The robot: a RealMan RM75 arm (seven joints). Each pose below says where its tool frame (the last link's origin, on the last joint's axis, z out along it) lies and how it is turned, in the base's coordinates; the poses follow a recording.
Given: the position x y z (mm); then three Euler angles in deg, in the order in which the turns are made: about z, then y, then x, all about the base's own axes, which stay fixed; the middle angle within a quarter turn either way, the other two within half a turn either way.
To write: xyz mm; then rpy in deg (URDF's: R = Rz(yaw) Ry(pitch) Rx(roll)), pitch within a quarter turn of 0, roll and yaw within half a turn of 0. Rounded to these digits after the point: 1 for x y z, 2 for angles.
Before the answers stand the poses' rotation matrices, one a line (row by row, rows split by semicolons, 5 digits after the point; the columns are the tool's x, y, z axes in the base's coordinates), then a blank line. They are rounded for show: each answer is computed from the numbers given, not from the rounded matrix.
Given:
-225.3, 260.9, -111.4, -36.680, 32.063, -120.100
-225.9, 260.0, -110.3, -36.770, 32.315, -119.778
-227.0, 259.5, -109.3, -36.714, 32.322, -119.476
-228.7, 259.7, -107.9, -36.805, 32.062, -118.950
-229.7, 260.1, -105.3, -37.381, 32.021, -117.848
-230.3, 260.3, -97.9, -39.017, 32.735, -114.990
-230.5, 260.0, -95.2, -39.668, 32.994, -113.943
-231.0, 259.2, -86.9, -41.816, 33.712, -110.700
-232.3, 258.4, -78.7, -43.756, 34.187, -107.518
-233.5, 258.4, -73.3, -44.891, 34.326, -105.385
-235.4, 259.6, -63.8, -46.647, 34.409, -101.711
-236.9, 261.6, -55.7, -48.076, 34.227, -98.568
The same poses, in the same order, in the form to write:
0.67965 0.50623 0.53085; -0.06875 -0.67654 0.73319; 0.73030 -0.53481 -0.42501
0.67698 0.50589 0.53457; -0.07438 -0.67558 0.73353; 0.73223 -0.53635 -0.41972
0.67742 0.50519 0.53468; -0.07897 -0.67272 0.73567; 0.73134 -0.54059 -0.41582
0.67855 0.50772 0.53084; -0.08193 -0.66585 0.74158; 0.72997 -0.54669 -0.41022
0.67372 0.51474 0.53023; -0.08894 -0.65582 0.74966; 0.73362 -0.55222 -0.39606
0.65356 0.52957 0.54075; -0.11485 -0.63680 0.76243; 0.74811 -0.56040 -0.35537
0.64562 0.53539 0.54455; -0.12405 -0.63008 0.76655; 0.75352 -0.56245 -0.34038
0.61996 0.55462 0.55502; -0.15127 -0.60961 0.77814; 0.76991 -0.56637 -0.29403
0.59749 0.57209 0.56190; -0.17886 -0.58799 0.78884; 0.78168 -0.57182 -0.24899
0.58507 0.58285 0.56390; -0.19794 -0.57167 0.79625; 0.78646 -0.57748 -0.21910
0.56637 0.59991 0.56510; -0.23227 -0.54169 0.80785; 0.79074 -0.58880 -0.16746
0.55243 0.61518 0.56247; -0.26077 -0.51337 0.81759; 0.79172 -0.59834 -0.12318

-225.3, 260.9, -111.4, -128.47, -46.91, -5.78
-225.9, 260.0, -110.3, -128.05, -47.07, -6.27
-227.0, 259.5, -109.3, -127.57, -47.00, -6.65
-228.7, 259.7, -107.9, -126.88, -46.88, -6.88
-229.7, 260.1, -105.3, -125.65, -47.19, -7.52
-230.3, 260.3, -97.9, -122.38, -48.43, -9.97
-230.5, 260.0, -95.2, -121.18, -48.90, -10.88
-231.0, 259.2, -86.9, -117.44, -50.35, -13.71
-232.3, 258.4, -78.7, -113.53, -51.41, -16.67
-233.5, 258.4, -73.3, -110.78, -51.86, -18.69
-235.4, 259.6, -63.8, -105.88, -52.25, -22.30
-236.9, 261.6, -55.7, -101.63, -52.35, -25.27

